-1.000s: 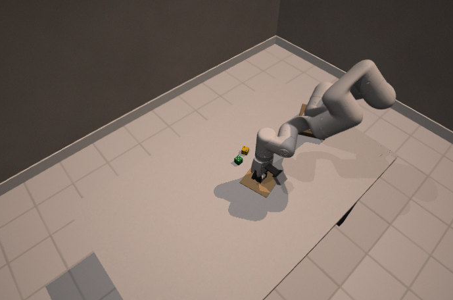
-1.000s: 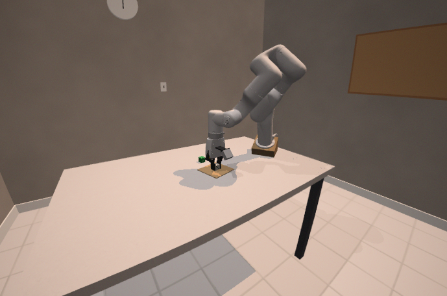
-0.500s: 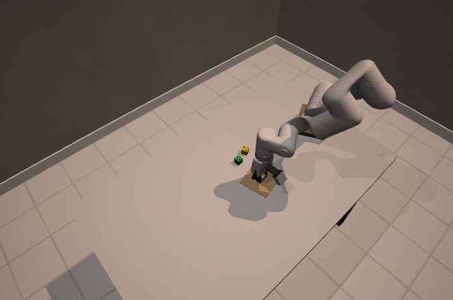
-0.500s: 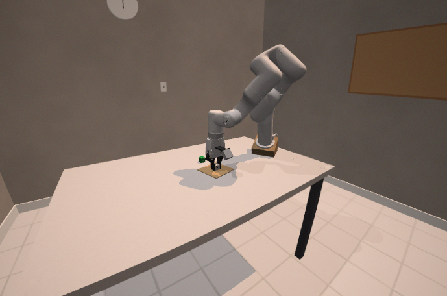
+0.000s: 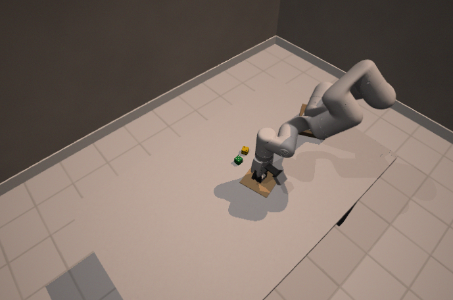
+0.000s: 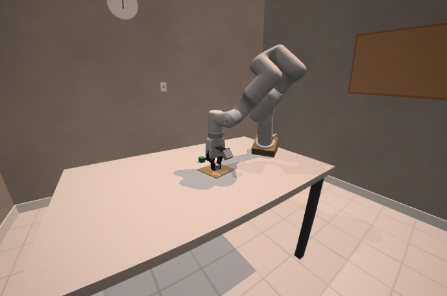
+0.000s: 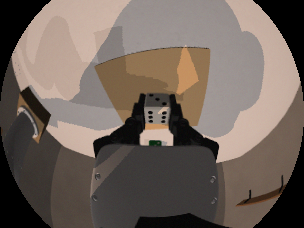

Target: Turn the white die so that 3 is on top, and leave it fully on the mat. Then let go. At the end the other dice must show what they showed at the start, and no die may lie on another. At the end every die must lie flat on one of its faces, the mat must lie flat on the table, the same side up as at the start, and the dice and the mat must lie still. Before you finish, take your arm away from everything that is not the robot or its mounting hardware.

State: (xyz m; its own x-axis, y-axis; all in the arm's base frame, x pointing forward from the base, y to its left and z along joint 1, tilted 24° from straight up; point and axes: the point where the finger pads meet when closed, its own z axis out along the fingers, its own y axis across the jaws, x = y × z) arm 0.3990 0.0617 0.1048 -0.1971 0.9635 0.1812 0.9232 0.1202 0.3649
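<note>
Now: hand 1 cm above the white die. From my hand the other things lie so: yellow die (17 cm to the right, 3 cm behind, 1 cm below); then green die (14 cm to the right, 3 cm ahead, 1 cm below); then mat (2 cm below).
</note>
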